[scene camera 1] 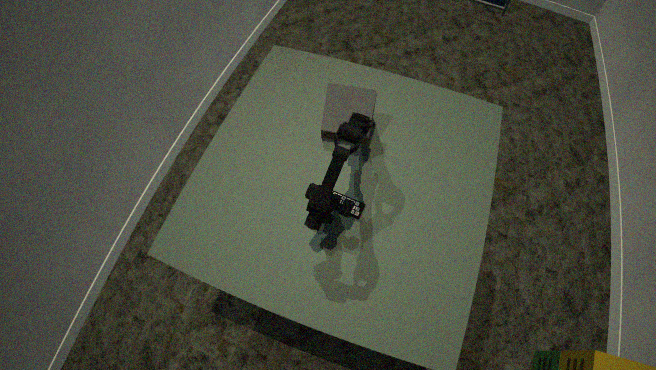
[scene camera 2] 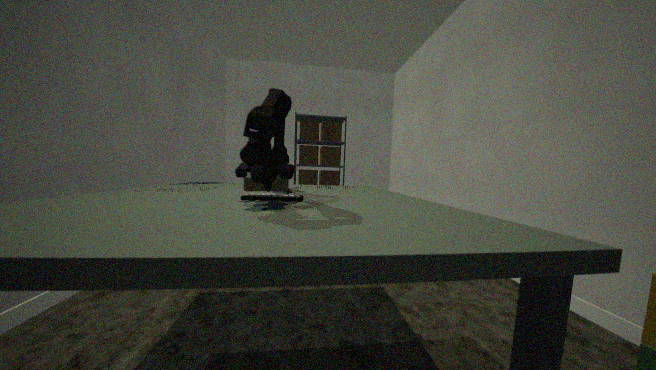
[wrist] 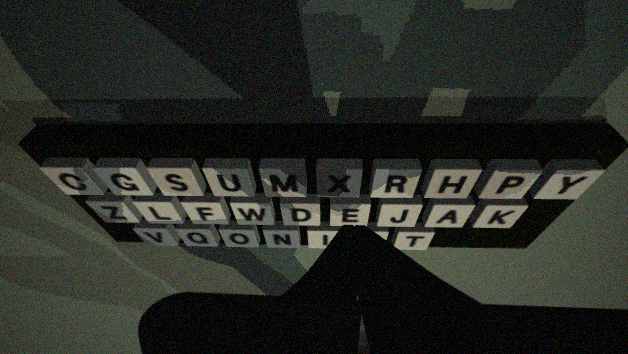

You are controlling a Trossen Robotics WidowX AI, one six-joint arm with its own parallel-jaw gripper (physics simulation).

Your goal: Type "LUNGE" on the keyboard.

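Places are measured from the arm's base along level axes (x ahead, y up, z right), in centimetres.
Where they show: gripper, fingertip midpoint: (scene camera 2: 268,191) (wrist: 352,236); arm's base, link origin: (scene camera 1: 360,122).
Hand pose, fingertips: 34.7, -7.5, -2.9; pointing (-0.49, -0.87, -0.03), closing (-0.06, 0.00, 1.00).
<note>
Things, the pixels of their top centre, and the offset from my fingertips, as dx, dy, dz. Level surfaces: height alone.
- black keyboard, top centre: (wrist: 312,215) (scene camera 2: 273,194) (scene camera 1: 338,200) -0.4, -1.2, -1.6
- L key, top centre: (wrist: 158,213) -0.3, -1.2, -8.1
- U key, top centre: (wrist: 229,183) +1.7, -1.2, -4.5
- N key, top centre: (wrist: 281,239) -2.4, -1.2, -3.1
- G key, top centre: (wrist: 123,182) +1.7, -1.2, -8.6
- E key, top centre: (wrist: 349,215) -0.4, -1.2, -0.1
- pale green table, surface height: dy -3.0
The black keyboard (scene camera 1: 350,204) (scene camera 2: 272,198) (wrist: 320,141) lies on the table, with three rows of light lettered keys. In the wrist view, the L key (wrist: 162,212), U key (wrist: 229,183), N key (wrist: 284,239), G key (wrist: 123,182) and E key (wrist: 350,215) show. My gripper (scene camera 2: 268,187) (wrist: 352,236) is shut and empty, pointing down over the keyboard. In the wrist view its tips appear at the lower edge of the E key and cover most of the key between I and T. Contact with a key cannot be told. The arm hides the keyboard's left part in scene camera 1.
The pale green table (scene camera 1: 440,200) (scene camera 2: 150,235) bears a box-shaped block (scene camera 1: 345,100) (scene camera 2: 250,184) beneath the arm's base end. A shelf rack (scene camera 2: 320,117) with brown boxes stands far behind. A yellow object (scene camera 1: 620,362) (scene camera 2: 650,310) stands off the table at the right.
</note>
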